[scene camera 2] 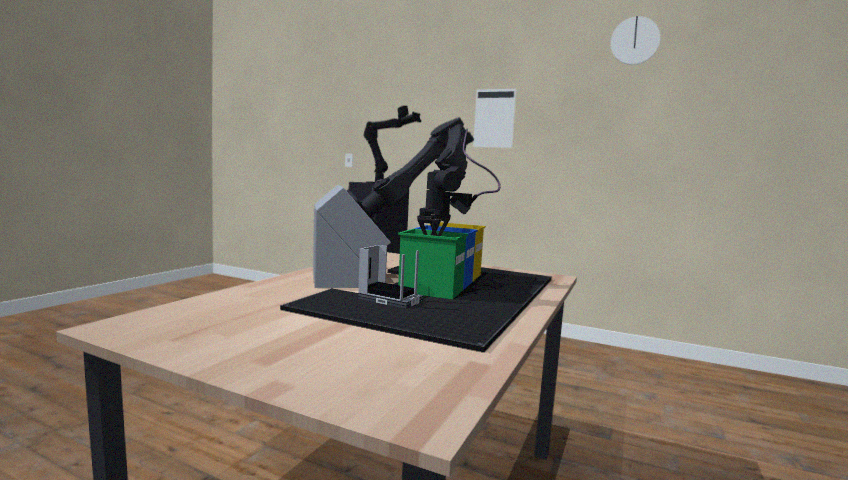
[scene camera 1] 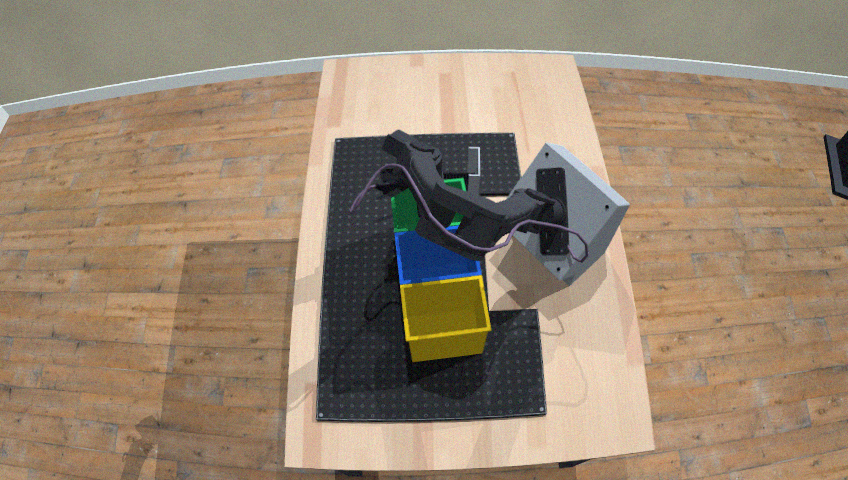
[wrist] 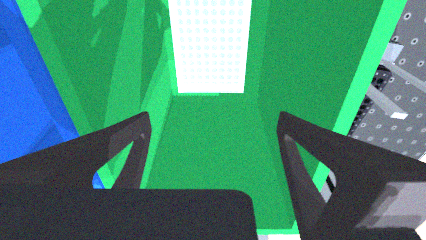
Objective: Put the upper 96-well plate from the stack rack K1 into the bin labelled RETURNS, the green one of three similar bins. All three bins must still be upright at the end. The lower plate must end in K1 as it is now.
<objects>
green bin: scene camera 2; scene camera 1; wrist 107,68
same spot on green bin: (scene camera 2: 441,262) = (scene camera 1: 410,203)
</objects>
